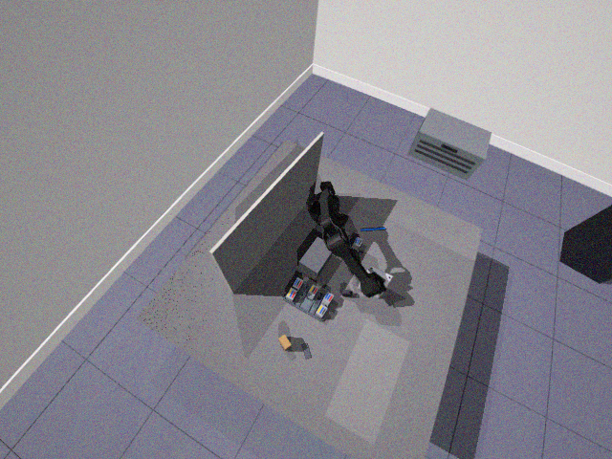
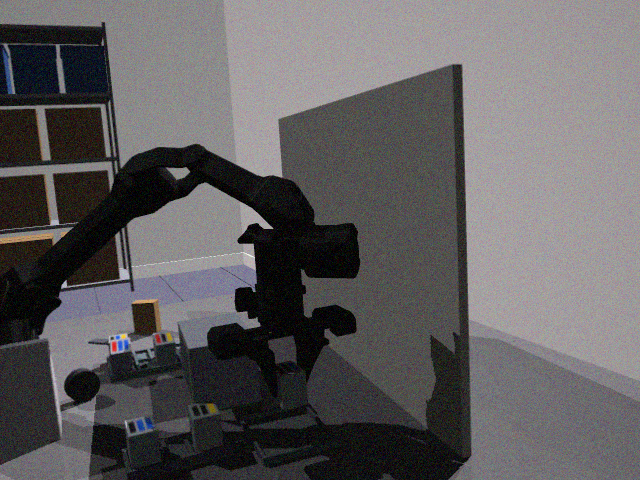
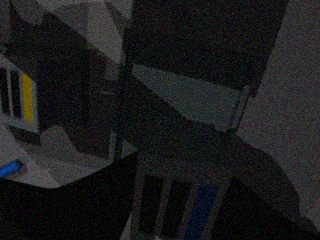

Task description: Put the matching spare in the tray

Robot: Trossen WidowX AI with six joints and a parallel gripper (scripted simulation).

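The shallow tray is 1 cm behind my gripper tip and 5 cm below it. Round my gripper tip: mounted unit 6 cm behind, 21 cm to the left, 1 cm below; tall grey-green panel 17 cm ahead, 20 cm to the left, 17 cm above; blue pen 21 cm behind, 14 cm to the right, 5 cm below.
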